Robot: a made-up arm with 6 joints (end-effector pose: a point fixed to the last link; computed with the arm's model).
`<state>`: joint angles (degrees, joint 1 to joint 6).
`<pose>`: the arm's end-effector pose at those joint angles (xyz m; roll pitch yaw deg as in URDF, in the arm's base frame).
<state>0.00 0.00 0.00 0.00 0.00 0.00</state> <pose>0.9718 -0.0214 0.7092 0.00 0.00 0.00</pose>
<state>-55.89 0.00 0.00 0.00 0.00 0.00</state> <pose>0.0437 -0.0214 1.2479 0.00 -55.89 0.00</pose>
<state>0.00 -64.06 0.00 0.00 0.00 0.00</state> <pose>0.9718 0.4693 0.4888 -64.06 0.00 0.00</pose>
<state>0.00 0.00 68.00 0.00 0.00 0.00</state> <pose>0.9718 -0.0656 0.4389 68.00 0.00 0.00</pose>
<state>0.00 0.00 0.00 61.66 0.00 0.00</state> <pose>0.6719 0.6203 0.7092 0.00 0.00 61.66</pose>
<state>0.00 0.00 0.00 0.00 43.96 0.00</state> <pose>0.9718 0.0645 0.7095 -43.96 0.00 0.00</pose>
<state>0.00 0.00 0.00 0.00 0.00 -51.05</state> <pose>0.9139 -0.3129 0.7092 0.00 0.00 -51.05</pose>
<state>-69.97 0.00 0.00 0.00 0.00 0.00</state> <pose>-0.2360 -0.0214 1.2241 0.00 -69.97 0.00</pose>
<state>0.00 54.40 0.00 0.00 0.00 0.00</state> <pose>0.9718 -0.4010 0.4430 54.40 0.00 0.00</pose>
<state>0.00 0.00 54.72 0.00 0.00 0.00</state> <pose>0.9718 -0.0832 0.4927 54.72 0.00 0.00</pose>
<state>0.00 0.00 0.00 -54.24 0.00 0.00</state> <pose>0.6296 -0.5504 0.7092 0.00 0.00 -54.24</pose>
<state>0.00 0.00 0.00 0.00 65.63 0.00</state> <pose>0.9718 0.1009 0.6862 -65.63 0.00 0.00</pose>
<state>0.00 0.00 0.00 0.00 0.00 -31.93</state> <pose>0.9663 -0.2111 0.7092 0.00 0.00 -31.93</pose>
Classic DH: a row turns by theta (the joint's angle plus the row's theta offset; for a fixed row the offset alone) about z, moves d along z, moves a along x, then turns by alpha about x. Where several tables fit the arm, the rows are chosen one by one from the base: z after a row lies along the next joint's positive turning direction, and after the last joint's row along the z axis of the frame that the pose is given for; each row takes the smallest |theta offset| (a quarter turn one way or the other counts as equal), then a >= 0, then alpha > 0; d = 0 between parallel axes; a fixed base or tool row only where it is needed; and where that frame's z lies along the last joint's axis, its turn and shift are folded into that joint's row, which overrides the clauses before.
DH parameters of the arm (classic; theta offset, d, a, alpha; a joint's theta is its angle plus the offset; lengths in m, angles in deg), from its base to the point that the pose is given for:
base (fixed): 0 0.1037 0 -90
joint 1: -90 0.0478 0.1031 -90
joint 2: -18.06 0 0.3518 0
joint 3: -71.94 0.2843 -0.1087 -90
joint 4: 0 0.0616 -0.0262 -90
joint 5: 0 -0.3533 -0.1285 90
joint 6: -75.71 0 0.3449 0
tool (fixed): -14.29 0.1063 0 0

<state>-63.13 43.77 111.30 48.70 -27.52 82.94</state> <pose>-0.0616 -0.3930 0.5868 -97.88 35.25 -100.18</pose>
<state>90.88 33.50 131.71 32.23 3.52 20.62</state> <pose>0.3413 -0.3507 -0.6979 86.58 37.42 -74.30</pose>
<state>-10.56 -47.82 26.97 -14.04 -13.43 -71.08</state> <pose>0.5862 -0.2453 0.7762 13.14 -8.90 -86.28</pose>
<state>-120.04 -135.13 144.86 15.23 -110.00 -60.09</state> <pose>0.0262 0.3108 1.1083 48.90 -45.70 51.78</pose>
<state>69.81 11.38 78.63 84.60 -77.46 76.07</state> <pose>0.7814 -0.2072 -0.0351 -168.20 -15.38 -79.31</pose>
